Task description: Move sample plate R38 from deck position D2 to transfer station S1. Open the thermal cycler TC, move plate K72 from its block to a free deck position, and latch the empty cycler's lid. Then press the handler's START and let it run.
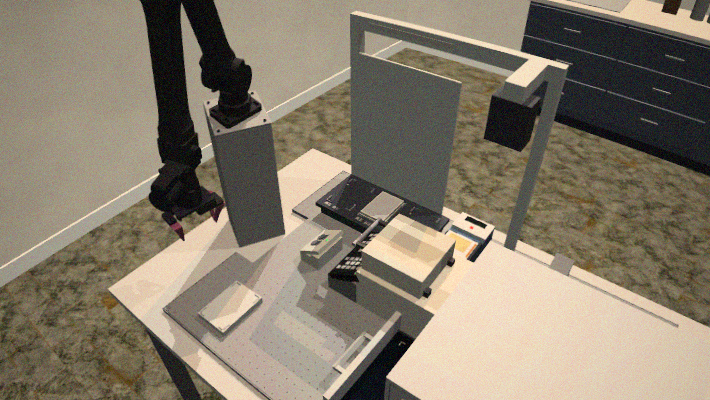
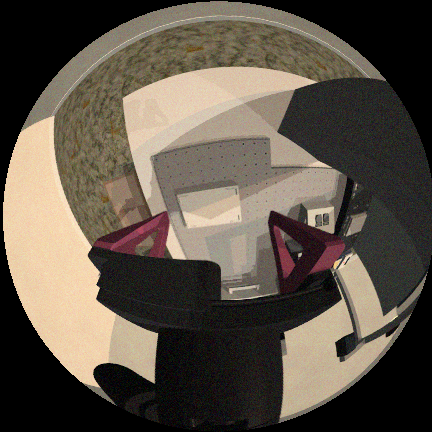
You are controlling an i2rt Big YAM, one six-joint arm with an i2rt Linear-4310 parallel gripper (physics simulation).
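Pixels of known places: gripper, fingertip midpoint: [image 1: 199, 230] [image 2: 218, 216]; arm's base at its link origin: [image 1: 236, 111].
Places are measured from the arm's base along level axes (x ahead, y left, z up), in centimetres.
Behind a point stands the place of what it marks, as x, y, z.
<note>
My gripper [image 1: 199, 229] {11.0, -24.2, -19.8} [image 2: 218, 216] {11.0, -24.2, -19.8} is open and empty, high above the near left part of the table. A pale flat rectangular piece [image 1: 230, 306] {21.9, -26.9, -39.0} [image 2: 210, 206] {21.0, -26.5, -39.0} lies on the perforated board; its label cannot be read. A beige boxy unit [image 1: 395, 260] {54.1, 1.4, -20.9}, apparently the thermal cycler, has its lid down, with a grey bar at its front; the latch state cannot be told. A light grey plate [image 1: 382, 205] {29.4, 28.2, -34.8} sits on the black deck [image 1: 340, 196] {15.0, 24.2, -36.4} at the back. A small beige box [image 1: 322, 245] {28.6, 2.0, -33.2} [image 2: 321, 216] {24.1, 3.8, -35.2} has two dark buttons and a green light. Plate K72 is not visible.
A grey column [image 1: 250, 185] {6.3, -3.6, -19.9} carries the arm's base. A tall grey panel [image 1: 405, 130] {29.8, 37.3, -11.3} and a frame [image 1: 532, 170] {68.5, 40.2, -8.8} with a black box [image 1: 511, 120] {65.4, 24.9, 11.3} stand behind. A low wall [image 1: 364, 357] {61.0, -18.0, -32.4} with a white handle [image 2: 243, 289] {59.4, -17.0, -36.2} edges the perforated board [image 1: 200, 285] {8.1, -27.5, -40.9}. A large white cabinet [image 1: 540, 330] {91.5, -11.2, -0.9} stands right.
</note>
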